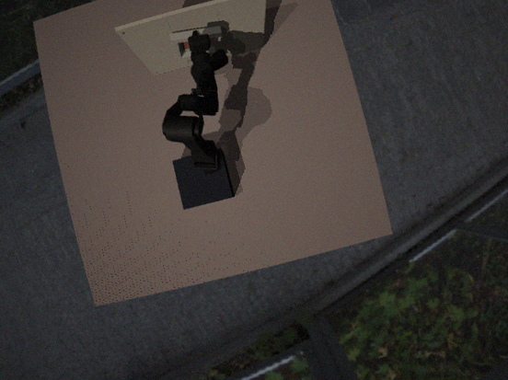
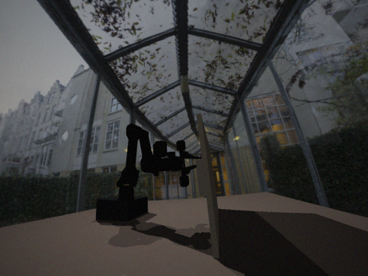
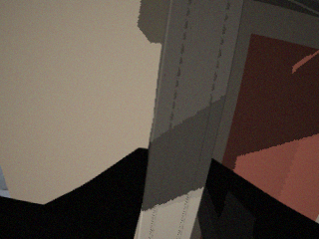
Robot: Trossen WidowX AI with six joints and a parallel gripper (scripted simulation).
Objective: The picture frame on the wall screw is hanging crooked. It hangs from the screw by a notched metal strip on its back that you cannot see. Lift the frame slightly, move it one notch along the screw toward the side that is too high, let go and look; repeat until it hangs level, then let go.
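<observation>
Now: gripper tip 1 cm to the right of the picture frame and 5 cm above it. Also, from my gripper tip: wall panel 1 cm ahead, 1 cm to the right, 7 cm below.
</observation>
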